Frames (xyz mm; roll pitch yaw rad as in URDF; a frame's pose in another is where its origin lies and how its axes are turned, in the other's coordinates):
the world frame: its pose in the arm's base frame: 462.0 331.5 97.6 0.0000 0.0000 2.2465
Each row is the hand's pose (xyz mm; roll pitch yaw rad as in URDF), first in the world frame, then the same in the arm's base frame.
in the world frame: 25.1 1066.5 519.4 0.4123 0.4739 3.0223
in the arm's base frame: -385.9 -316.0 617.0 0.4123 0.4739 -1.0144
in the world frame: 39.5 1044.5 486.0 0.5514 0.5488 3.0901
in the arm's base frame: -377.7 -291.0 583.6 0.5514 0.5488 -0.9466
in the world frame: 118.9 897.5 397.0 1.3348 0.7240 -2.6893
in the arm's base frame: -312.7 -137.1 494.6 1.3348 0.7240 -0.4428
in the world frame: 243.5 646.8 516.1 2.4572 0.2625 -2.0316
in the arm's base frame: -195.0 117.0 613.7 2.4572 0.2625 0.2149
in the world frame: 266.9 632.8 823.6 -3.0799 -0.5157 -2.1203
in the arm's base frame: -198.7 144.0 921.2 -3.0799 -0.5157 0.1262
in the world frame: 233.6 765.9 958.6 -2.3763 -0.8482 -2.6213
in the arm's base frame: -281.7 34.7 1056.2 -2.3763 -0.8482 -0.3748
